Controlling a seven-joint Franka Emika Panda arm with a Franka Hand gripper.
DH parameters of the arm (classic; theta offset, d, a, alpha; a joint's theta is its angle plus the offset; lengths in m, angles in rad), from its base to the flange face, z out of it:
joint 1: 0 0.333 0 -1.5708
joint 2: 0 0 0 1.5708
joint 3: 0 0.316 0.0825 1.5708
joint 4: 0 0 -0.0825 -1.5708
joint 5: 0 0.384 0 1.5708
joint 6: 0 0 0.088 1.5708
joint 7: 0 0.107 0 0
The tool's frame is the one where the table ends.
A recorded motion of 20 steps. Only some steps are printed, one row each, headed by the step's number.
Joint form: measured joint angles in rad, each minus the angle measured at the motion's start. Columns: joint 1, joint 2, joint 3, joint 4, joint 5, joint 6, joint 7.
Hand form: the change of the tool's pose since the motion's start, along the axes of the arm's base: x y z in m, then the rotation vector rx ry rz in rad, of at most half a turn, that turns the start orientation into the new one. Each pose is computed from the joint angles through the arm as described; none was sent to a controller.
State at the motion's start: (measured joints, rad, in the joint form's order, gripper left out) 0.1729 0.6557 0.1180 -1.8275 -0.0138 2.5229 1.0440
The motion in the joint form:
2: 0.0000 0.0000 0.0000 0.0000 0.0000 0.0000 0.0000
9: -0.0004 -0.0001 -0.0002 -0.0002 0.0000 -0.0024 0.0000
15: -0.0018 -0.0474 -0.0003 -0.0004 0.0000 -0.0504 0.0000
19: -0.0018 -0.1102 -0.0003 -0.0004 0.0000 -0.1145 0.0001
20: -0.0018 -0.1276 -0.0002 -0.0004 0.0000 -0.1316 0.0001
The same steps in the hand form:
2: 0.0000 0.0000 0.0000 0.0000 0.0000 0.0000
9: -0.0002 -0.0004 -0.0002 -0.0008 0.0024 -0.0004
15: 0.0017 -0.0013 0.0259 -0.0060 0.0020 0.0010
19: 0.0021 -0.0017 0.0607 -0.0130 0.0017 0.0044
20: 0.0019 -0.0018 0.0704 -0.0147 0.0009 0.0054

